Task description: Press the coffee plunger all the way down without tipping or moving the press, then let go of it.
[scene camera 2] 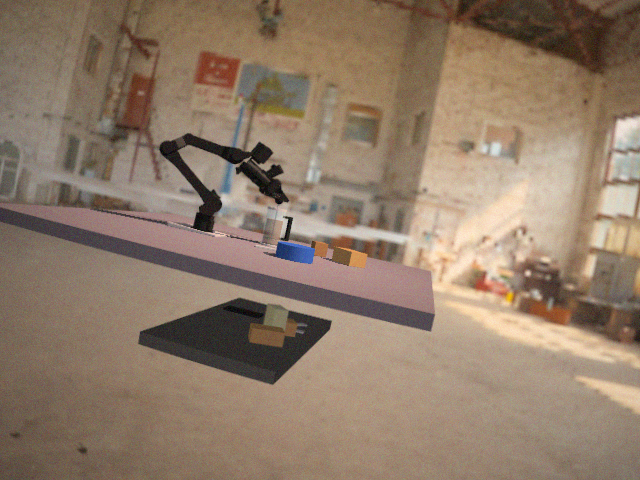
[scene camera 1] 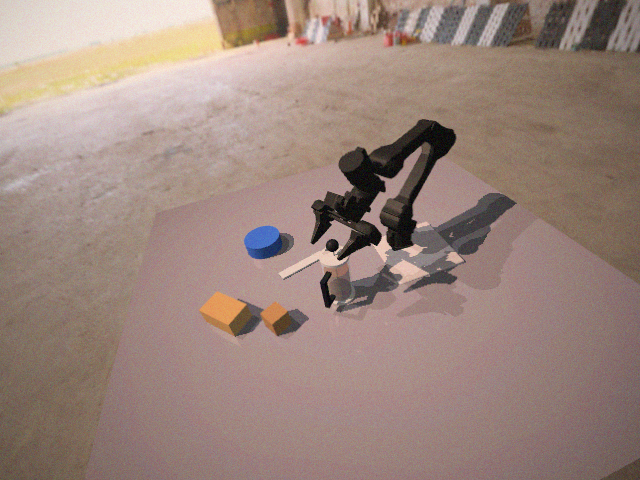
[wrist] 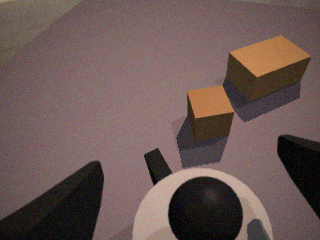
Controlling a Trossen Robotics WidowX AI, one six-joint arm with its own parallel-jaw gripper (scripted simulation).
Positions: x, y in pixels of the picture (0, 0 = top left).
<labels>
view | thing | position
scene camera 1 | my gripper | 324, 251
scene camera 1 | coffee press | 336, 285
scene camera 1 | blue disc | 263, 242
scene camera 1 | orange box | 221, 311
</labels>
